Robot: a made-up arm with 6 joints. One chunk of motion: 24 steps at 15 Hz.
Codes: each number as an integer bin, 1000 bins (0 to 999) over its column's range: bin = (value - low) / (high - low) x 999, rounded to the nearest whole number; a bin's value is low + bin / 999 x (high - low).
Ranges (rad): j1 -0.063..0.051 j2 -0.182..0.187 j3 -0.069..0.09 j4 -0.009..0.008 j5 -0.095..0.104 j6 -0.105..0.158
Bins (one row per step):
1: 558 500 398 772 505 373
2: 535 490 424 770 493 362
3: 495 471 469 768 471 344
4: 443 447 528 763 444 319
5: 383 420 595 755 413 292
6: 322 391 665 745 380 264
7: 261 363 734 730 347 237
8: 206 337 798 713 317 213
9: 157 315 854 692 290 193
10: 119 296 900 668 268 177
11: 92 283 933 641 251 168
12: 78 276 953 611 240 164
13: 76 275 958 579 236 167
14: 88 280 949 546 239 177
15: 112 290 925 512 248 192
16: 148 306 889 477 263 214
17: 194 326 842 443 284 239
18: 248 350 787 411 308 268
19: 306 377 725 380 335 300
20: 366 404 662 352 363 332
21: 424 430 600 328 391 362
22: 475 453 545 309 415 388
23: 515 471 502 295 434 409
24: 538 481 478 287 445 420
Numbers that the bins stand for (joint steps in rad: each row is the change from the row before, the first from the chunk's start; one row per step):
1: 0.00068 0.00268 -0.00565 0.00414 0.00560 -0.00680
2: -0.00195 -0.00101 -0.00152 0.00410 0.00321 -0.00970
3: -0.00651 -0.00803 0.00565 0.00407 -0.00118 -0.01444
4: -0.01245 -0.01689 0.01504 0.00398 -0.00656 -0.02102
5: -0.01929 -0.02686 0.02570 0.00385 -0.01273 -0.02813
6: -0.02626 -0.03758 0.03684 0.00368 -0.01930 -0.03550
7: -0.03322 -0.04792 0.04782 0.00342 -0.02588 -0.04261
8: -0.03949 -0.05752 0.05801 0.00313 -0.03185 -0.04892
9: -0.04508 -0.06565 0.06692 0.00278 -0.03723 -0.05419
10: -0.04942 -0.07267 0.07424 0.00237 -0.04161 -0.05840
11: -0.05250 -0.07747 0.07950 0.00191 -0.04500 -0.06077
12: -0.05410 -0.08005 0.08268 0.00140 -0.04719 -0.06182
13: -0.05433 -0.08042 0.08347 0.00085 -0.04799 -0.06104
14: -0.05296 -0.07858 0.08204 0.00029 -0.04739 -0.05840
15: -0.05022 -0.07488 0.07822 -0.00029 -0.04560 -0.05445
16: -0.04611 -0.06897 0.07249 -0.00088 -0.04261 -0.04866
17: -0.04086 -0.06159 0.06501 -0.00146 -0.03843 -0.04208
18: -0.03470 -0.05272 0.05626 -0.00201 -0.03365 -0.03445
19: -0.02808 -0.04275 0.04639 -0.00253 -0.02827 -0.02602
20: -0.02123 -0.03277 0.03636 -0.00301 -0.02269 -0.01760
21: -0.01462 -0.02317 0.02650 -0.00342 -0.01711 -0.00970
22: -0.00880 -0.01468 0.01774 -0.00374 -0.01233 -0.00285
23: -0.00423 -0.00803 0.01090 -0.00398 -0.00855 0.00267
24: -0.00161 -0.00433 0.00708 -0.00412 -0.00636 0.00557

